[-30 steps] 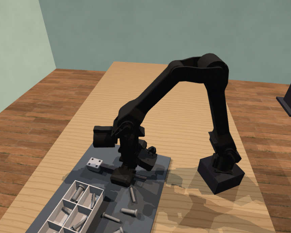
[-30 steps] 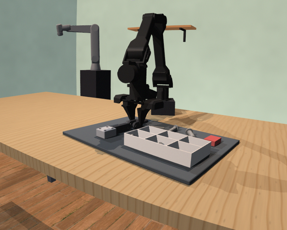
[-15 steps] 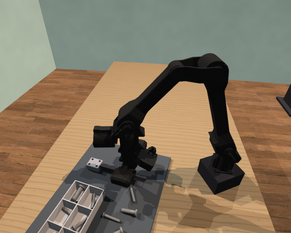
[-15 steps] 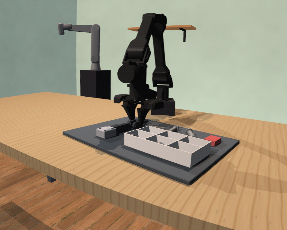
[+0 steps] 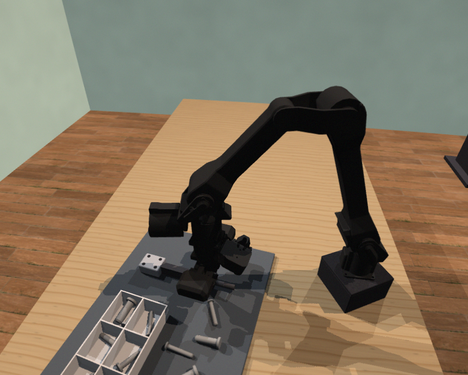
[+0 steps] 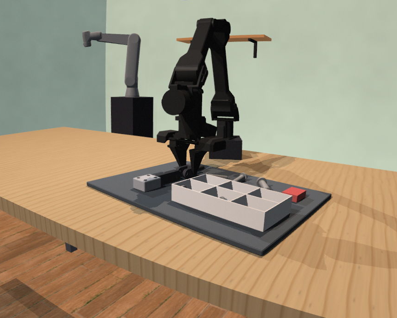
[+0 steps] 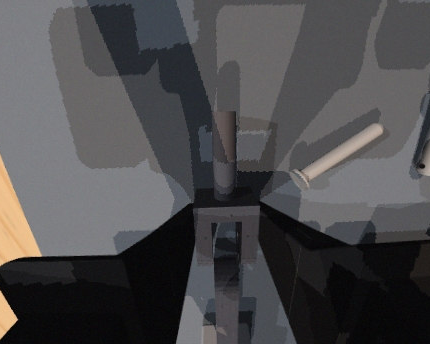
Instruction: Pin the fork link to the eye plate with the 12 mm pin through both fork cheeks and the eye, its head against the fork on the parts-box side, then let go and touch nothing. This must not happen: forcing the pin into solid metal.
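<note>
My hand is 6 cm short of the dark bar, 1 cm to the left of it and 3 cm above it. From my hand the other things lie so: grey mounting block 14 cm ahead, 2 cm to the right, 2 cm below; dark mat 6 cm ahead, 9 cm to the left, 5 cm below; thick pin 2 cm behind, 13 cm to the left, 3 cm below.
</note>
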